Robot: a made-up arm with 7 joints.
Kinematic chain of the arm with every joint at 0, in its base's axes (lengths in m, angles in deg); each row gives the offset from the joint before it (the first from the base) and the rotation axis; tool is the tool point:
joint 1: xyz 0 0 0.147 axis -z
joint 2: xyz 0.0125 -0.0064 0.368 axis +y
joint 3: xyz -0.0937 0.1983 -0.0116 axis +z
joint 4: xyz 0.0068 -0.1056 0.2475 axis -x
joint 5: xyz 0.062 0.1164 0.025 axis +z
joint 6: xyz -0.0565 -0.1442 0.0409 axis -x
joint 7: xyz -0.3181 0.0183 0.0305 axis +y
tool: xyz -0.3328 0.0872 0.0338
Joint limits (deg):
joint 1: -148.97..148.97
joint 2: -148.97..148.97
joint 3: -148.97..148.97
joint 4: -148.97..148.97
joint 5: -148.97..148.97
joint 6: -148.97..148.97
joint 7: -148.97..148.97
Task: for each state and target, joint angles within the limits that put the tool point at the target. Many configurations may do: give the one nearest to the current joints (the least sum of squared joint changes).
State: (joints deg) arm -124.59 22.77 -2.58 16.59 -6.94 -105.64 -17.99
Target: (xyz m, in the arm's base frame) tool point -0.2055 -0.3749 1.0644
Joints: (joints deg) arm -107.19 39.43 8.60 31.92 -1.61 -84.89 -65.32
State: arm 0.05 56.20 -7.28 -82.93 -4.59 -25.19 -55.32
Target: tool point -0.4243 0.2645 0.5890
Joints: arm 4.30 19.60 -9.69 -79.63 42.39 -6.06 -53.95
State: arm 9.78 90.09 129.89 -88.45 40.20 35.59 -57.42
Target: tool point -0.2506 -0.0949 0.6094
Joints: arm -27.02 80.65 120.24 -101.05 55.73 49.95 -43.52
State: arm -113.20 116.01 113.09 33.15 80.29 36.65 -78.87
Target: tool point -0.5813 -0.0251 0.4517
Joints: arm -96.34 113.02 125.40 15.28 86.85 26.87 -111.47
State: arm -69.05 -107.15 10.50 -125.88 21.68 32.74 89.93
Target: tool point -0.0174 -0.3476 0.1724
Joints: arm -49.37 -94.98 5.65 -116.02 21.42 49.74 100.72
